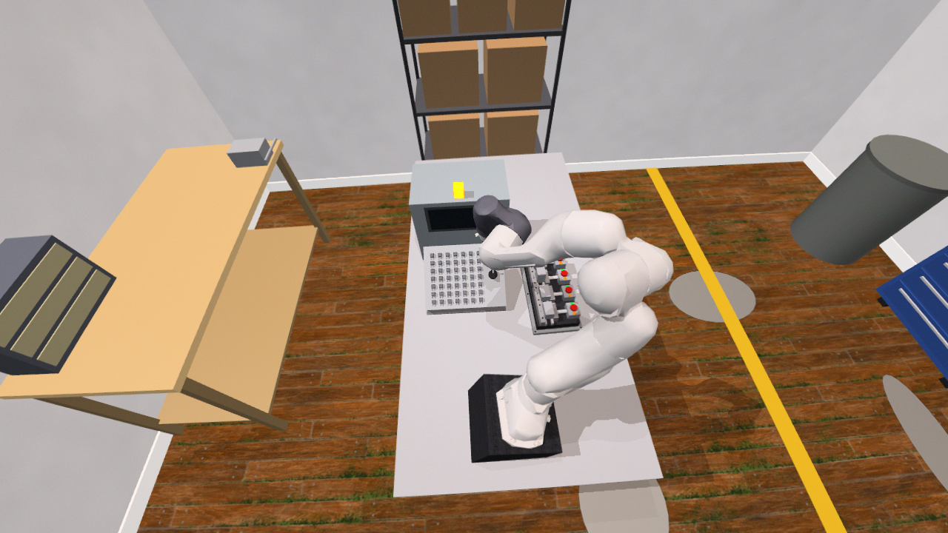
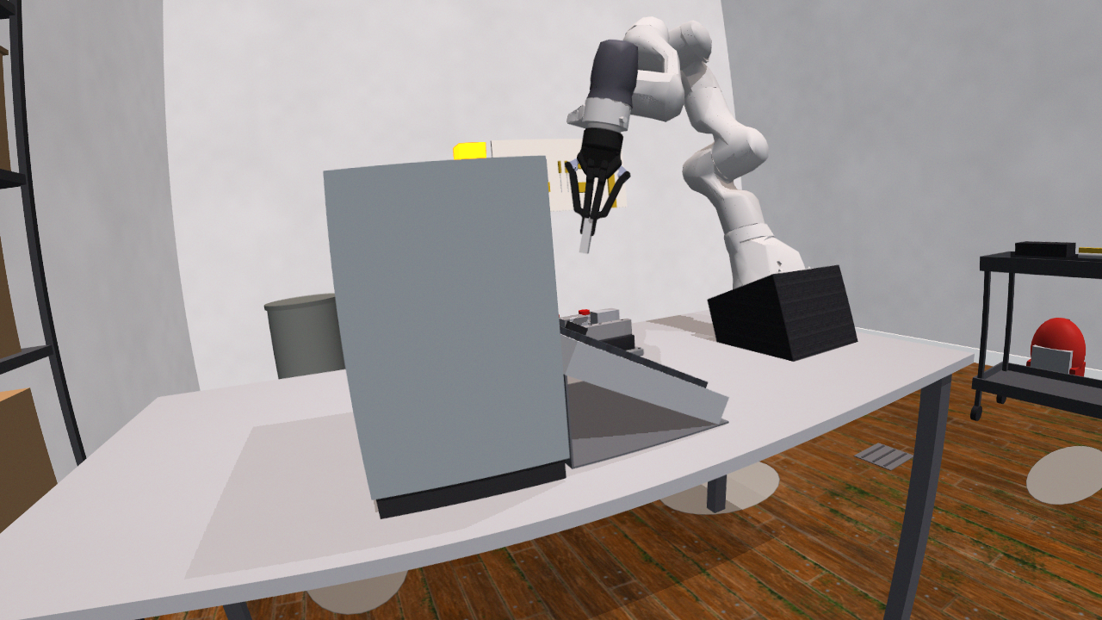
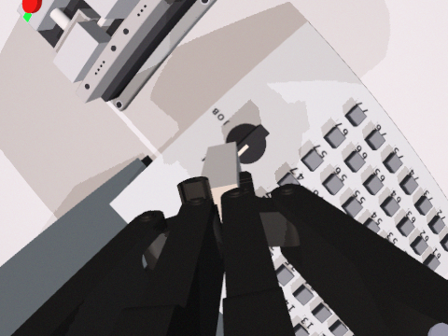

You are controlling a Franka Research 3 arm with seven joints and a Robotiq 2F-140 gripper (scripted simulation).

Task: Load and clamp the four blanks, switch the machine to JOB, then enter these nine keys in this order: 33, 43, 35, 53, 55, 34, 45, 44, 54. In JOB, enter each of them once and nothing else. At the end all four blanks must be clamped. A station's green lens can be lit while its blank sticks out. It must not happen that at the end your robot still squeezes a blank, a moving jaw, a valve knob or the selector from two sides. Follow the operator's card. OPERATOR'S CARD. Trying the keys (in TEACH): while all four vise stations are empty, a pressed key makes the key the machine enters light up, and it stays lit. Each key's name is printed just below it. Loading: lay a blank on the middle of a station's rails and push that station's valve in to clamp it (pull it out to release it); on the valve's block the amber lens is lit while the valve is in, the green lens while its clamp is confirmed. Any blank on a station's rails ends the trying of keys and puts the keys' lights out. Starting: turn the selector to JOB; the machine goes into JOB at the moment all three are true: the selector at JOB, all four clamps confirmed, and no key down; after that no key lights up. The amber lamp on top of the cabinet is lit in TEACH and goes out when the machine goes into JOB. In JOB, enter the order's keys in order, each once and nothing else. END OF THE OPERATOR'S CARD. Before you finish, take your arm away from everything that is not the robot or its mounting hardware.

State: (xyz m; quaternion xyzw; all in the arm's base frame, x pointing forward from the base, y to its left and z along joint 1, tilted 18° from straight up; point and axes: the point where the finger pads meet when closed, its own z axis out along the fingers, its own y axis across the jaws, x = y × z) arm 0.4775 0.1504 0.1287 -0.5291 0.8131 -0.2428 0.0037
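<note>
The selector knob lies 17 cm below my hand, 4 cm ahead of it and 1 cm to the left of it. Also, from my hand: keypad (22 cm below, 13 cm to the left, 5 cm ahead).
</note>
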